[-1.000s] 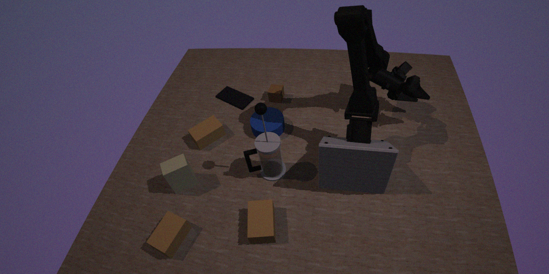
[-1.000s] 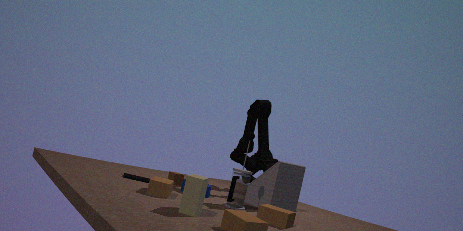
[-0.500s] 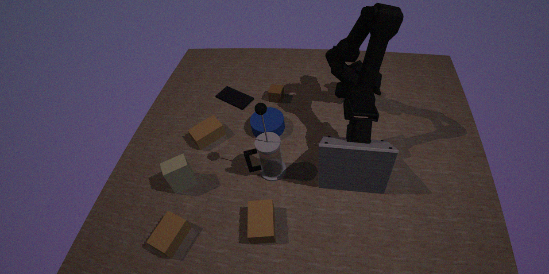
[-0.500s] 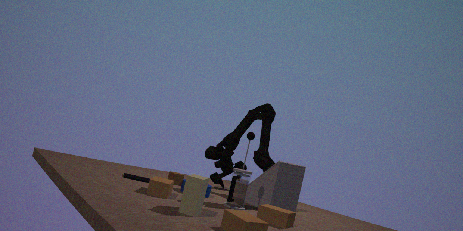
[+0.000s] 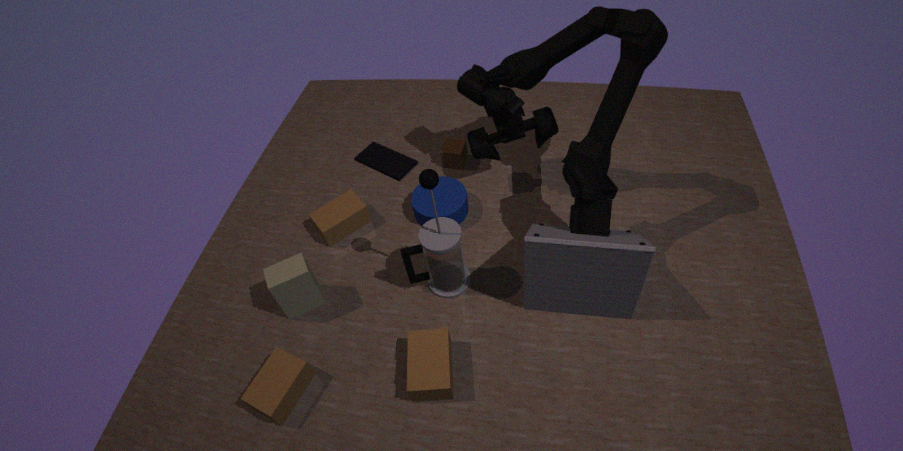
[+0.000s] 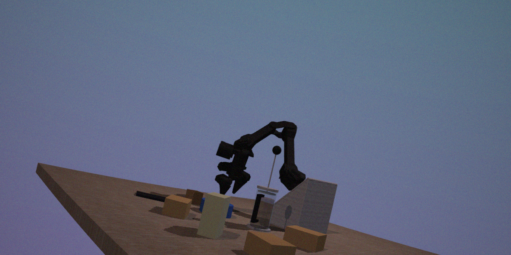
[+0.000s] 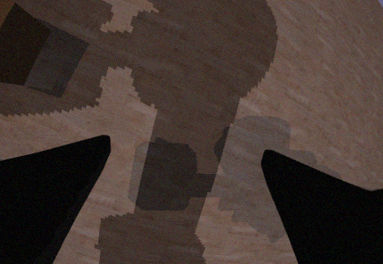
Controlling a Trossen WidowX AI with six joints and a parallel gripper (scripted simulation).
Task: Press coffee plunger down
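The glass coffee press lies 34 cm to the left of my gripper tip, 8 cm ahead of it and 8 cm above it. Also, from my gripper tip: blue cylinder (16 cm to the left, 14 cm ahead, 3 cm below); then flat black slab (33 cm ahead, 5 cm below, 3 cm to the left).
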